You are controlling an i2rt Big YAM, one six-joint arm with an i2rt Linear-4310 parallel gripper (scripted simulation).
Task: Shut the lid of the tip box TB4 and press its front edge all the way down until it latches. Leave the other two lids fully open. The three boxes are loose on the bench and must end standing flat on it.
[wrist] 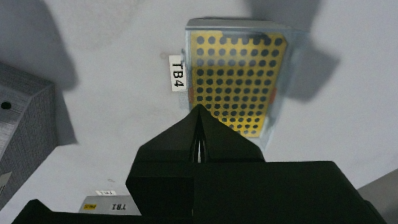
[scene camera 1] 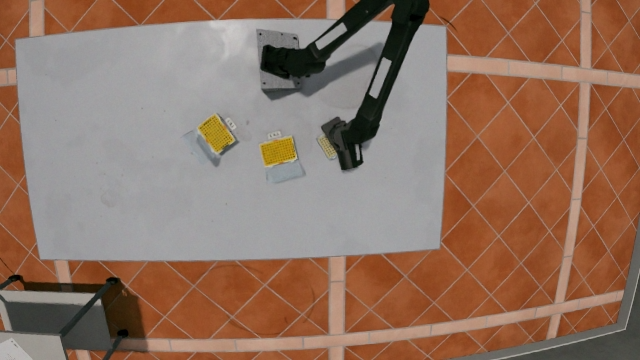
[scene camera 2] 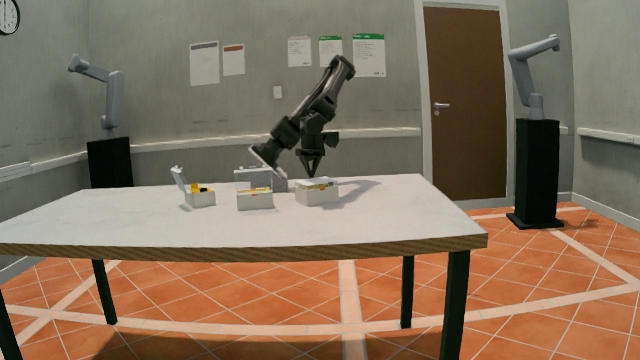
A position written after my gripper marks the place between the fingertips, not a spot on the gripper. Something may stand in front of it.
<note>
I see my gripper (scene camera 2: 311, 177), a box (wrist: 192, 22) and a yellow rack (scene camera 1: 283, 150).
My gripper shows as well in the wrist view (wrist: 199, 111).
</note>
